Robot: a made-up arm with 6 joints.
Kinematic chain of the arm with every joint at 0, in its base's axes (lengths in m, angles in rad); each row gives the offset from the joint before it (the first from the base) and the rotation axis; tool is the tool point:
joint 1: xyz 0 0 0.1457 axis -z
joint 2: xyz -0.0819 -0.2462 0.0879 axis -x
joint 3: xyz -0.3 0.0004 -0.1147 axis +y
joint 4: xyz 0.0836 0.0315 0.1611 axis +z
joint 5: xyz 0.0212 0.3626 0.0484 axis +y
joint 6: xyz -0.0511 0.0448 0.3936 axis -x
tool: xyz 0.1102 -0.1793 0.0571
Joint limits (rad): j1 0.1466..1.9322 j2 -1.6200..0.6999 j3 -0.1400..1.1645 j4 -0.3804..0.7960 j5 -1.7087..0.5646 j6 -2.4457..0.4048
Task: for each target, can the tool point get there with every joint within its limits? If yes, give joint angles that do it. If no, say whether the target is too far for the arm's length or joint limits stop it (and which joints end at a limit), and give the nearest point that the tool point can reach.
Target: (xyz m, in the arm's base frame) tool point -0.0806 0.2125 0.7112
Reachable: yes | joints 1.7518 -0.3291 0.0874 0.1935 0.0685 -0.6262
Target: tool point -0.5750 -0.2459 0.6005
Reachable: yes | joints 0.2819 -1.2351 0.0731 0.1389 -1.1236 -1.2192
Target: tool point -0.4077 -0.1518 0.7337
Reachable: yes | joints 0.8943 -1.4015 0.7827 0.4492 -0.1922 -2.1744
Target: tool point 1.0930 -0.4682 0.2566
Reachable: no: joint limits stop it (at a limit: joint 1, joint 2, joint 4, joint 5, joint 6) | nearest point 0.3708 -0.2842 0.3837 | short by 0.756 m
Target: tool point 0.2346 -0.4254 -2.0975
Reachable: no: too far | nearest point 0.1053 -0.1909 -0.3377 | short by 1.780 m
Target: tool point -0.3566 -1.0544 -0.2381
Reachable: no: joint limits stop it (at a limit: joint 1, joint 2, joint 4, joint 6) | nearest point -0.3727 -0.7099 0.1369 | short by 0.509 m
